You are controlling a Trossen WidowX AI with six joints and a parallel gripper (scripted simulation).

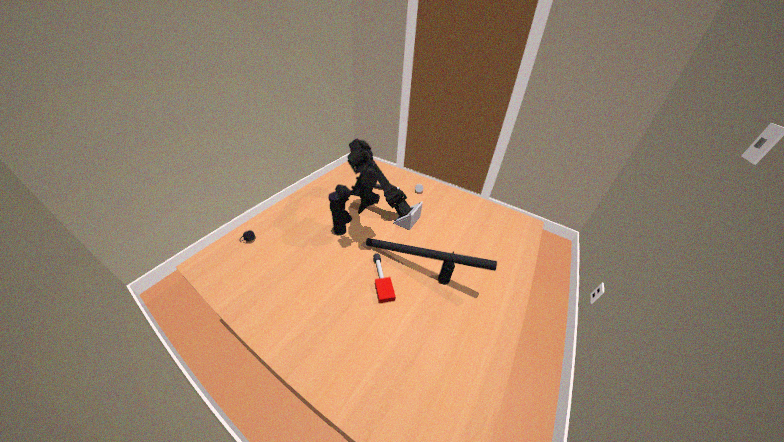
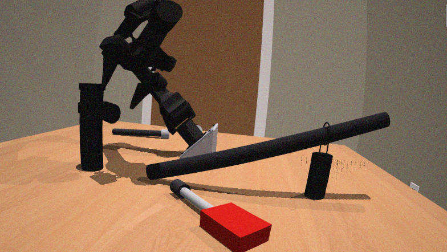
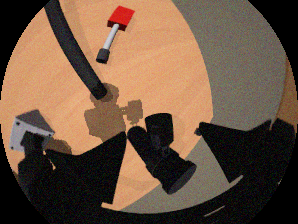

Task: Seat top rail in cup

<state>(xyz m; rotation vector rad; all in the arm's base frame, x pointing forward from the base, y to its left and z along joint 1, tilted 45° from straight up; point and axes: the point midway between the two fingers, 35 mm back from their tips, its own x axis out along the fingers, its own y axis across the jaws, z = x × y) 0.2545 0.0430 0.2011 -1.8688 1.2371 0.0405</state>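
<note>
Right now my gripper tip is 8 cm short of the red-headed mallet, 21 cm to the right of it and 16 cm above it. Round my gripper tip: short black line post 5 cm behind, 44 cm to the left, 7 cm below.
</note>
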